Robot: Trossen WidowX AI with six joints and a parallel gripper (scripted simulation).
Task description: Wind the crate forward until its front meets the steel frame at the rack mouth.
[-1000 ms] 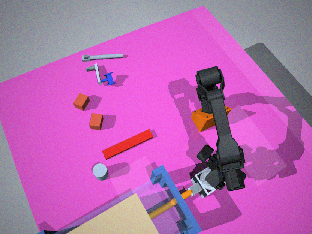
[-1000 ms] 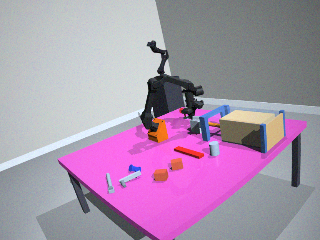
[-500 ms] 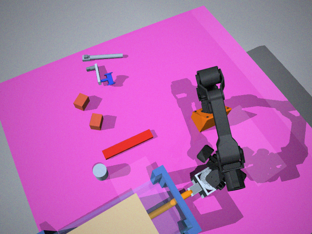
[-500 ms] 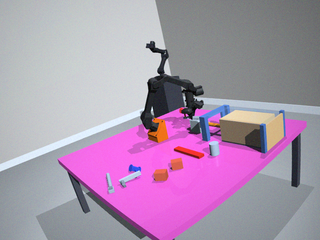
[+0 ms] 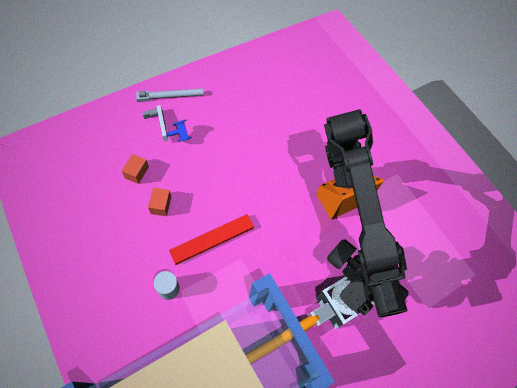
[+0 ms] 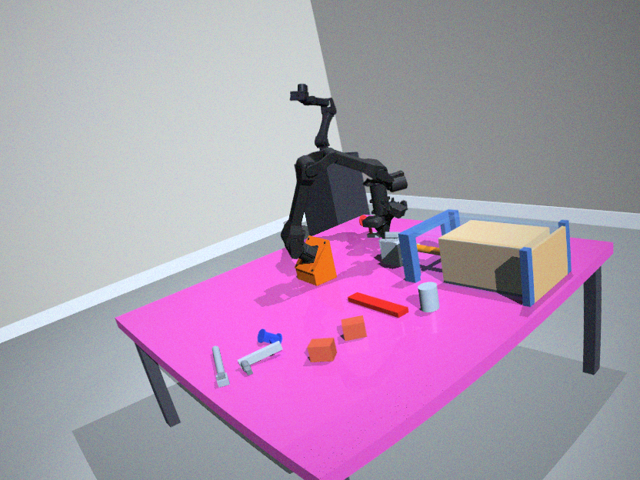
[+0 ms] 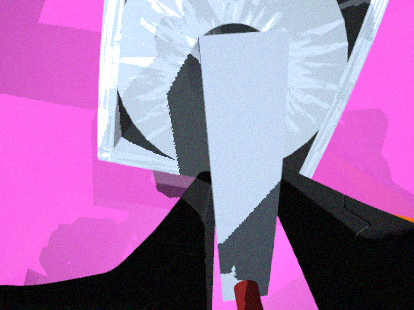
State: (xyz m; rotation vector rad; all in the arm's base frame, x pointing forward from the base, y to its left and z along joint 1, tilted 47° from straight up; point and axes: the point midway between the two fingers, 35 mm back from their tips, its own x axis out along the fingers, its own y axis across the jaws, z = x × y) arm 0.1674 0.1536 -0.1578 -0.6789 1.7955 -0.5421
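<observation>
Now: the red knob 6 cm behind my gripper tip, 5 cm above it and 1 cm to the right of it. The rest, counted from my gripper tip: winch handle (2 cm behind, 2 cm above); then blue steel frame (20 cm ahead, 2 cm above, 1 cm to the right); then grey winch (6 cm below, 3 cm ahead).
</observation>
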